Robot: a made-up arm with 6 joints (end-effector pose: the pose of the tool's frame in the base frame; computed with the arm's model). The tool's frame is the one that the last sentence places.
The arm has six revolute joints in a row. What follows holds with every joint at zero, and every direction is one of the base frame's. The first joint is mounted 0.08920 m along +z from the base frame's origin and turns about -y. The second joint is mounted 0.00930 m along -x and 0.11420 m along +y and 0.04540 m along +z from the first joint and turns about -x. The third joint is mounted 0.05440 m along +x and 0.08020 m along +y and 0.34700 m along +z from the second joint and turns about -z. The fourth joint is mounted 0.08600 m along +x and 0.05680 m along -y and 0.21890 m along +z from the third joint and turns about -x. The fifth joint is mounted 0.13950 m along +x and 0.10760 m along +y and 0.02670 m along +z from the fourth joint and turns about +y. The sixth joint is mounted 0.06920 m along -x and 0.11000 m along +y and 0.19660 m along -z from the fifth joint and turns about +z. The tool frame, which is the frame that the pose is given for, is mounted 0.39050 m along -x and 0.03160 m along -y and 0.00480 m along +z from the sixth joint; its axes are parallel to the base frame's.
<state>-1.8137 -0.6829 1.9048 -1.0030 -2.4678 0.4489</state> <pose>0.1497 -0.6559 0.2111 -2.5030 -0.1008 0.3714</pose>
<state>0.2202 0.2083 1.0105 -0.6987 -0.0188 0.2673</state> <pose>-0.0653 0.5279 0.5418 0.4426 -0.7185 -0.6263</pose>
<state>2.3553 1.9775 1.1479 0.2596 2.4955 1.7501</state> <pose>0.1914 0.8413 0.1727 0.5478 -2.1534 0.3913</pose>
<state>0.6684 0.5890 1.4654 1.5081 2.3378 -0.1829</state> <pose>0.1208 0.0731 0.7978 -1.5657 -1.6079 2.1017</pose>
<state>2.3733 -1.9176 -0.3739 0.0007 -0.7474 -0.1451</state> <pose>-0.1644 -0.1048 -0.0891 -1.5238 1.5695 -1.9714</pose>
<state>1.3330 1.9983 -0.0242 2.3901 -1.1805 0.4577</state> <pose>0.1355 1.0110 0.3674 1.8888 -2.0607 0.2566</pose>
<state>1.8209 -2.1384 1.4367 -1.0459 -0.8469 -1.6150</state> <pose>0.5118 -0.6425 0.7081 1.6706 2.1507 -0.9847</pose>
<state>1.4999 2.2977 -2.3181 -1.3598 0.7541 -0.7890</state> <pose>0.6837 0.8931 0.2721 -0.3476 1.6734 -1.1960</pose>
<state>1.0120 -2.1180 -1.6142 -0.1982 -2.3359 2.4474</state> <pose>0.2475 -0.7964 0.1330 -0.1563 2.2469 1.7273</pose>
